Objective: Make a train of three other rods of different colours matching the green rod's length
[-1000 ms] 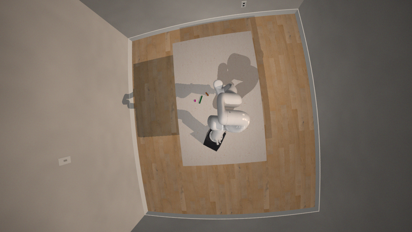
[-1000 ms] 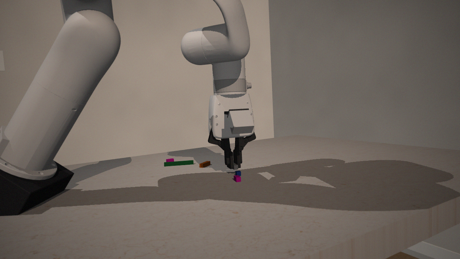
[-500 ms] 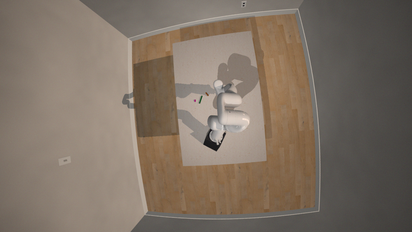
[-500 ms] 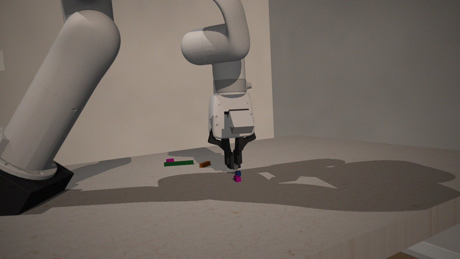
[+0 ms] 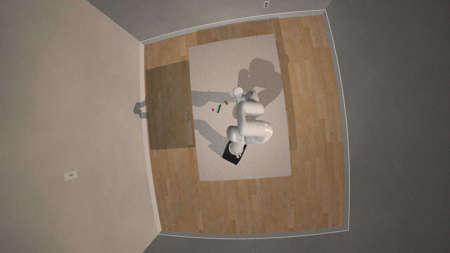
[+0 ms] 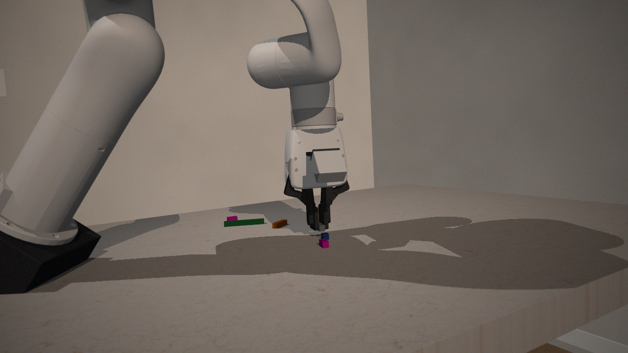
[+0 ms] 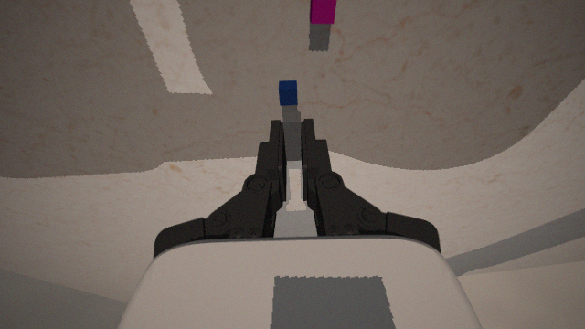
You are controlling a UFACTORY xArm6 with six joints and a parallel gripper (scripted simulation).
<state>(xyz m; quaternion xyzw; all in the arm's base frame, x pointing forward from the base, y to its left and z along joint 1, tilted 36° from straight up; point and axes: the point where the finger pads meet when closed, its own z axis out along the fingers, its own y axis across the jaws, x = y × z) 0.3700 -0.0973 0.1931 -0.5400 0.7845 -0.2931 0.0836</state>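
My gripper is now 2 cm above the grey rod. Round my hand: green rod 20 cm to the left, 3 cm below, 1 cm behind; then blue rod 3 cm below, 2 cm to the right, 1 cm behind; then orange rod 13 cm to the left, 3 cm below, 2 cm ahead.
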